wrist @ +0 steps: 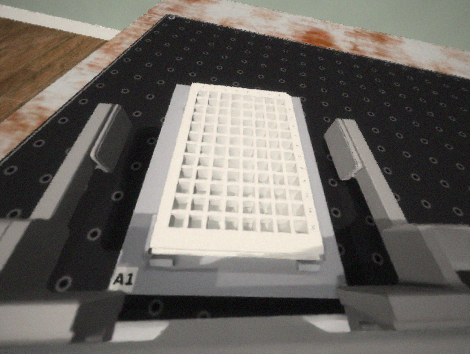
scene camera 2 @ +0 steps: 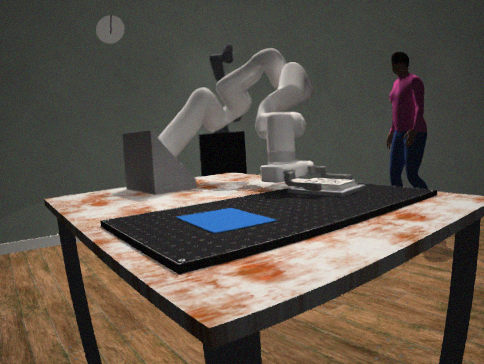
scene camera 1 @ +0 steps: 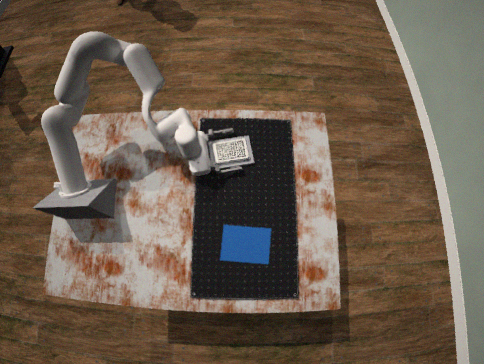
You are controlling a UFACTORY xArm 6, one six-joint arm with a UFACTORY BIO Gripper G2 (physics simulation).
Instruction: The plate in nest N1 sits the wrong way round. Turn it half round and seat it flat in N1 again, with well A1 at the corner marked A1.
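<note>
The white well plate lies in the grey nest and looks level. The nest's A1 label is at its near left corner in the wrist view. Small marks run along the plate's right edge there, too small to read, so well A1 cannot be made out. My gripper is open, with one finger on each long side of the plate and a visible gap on both sides. Neither finger touches the plate.
The nest stands on a black perforated board. A flat blue rectangle lies on the same board, apart from the nest. The board lies on a rust-and-white table. A person stands behind the table.
</note>
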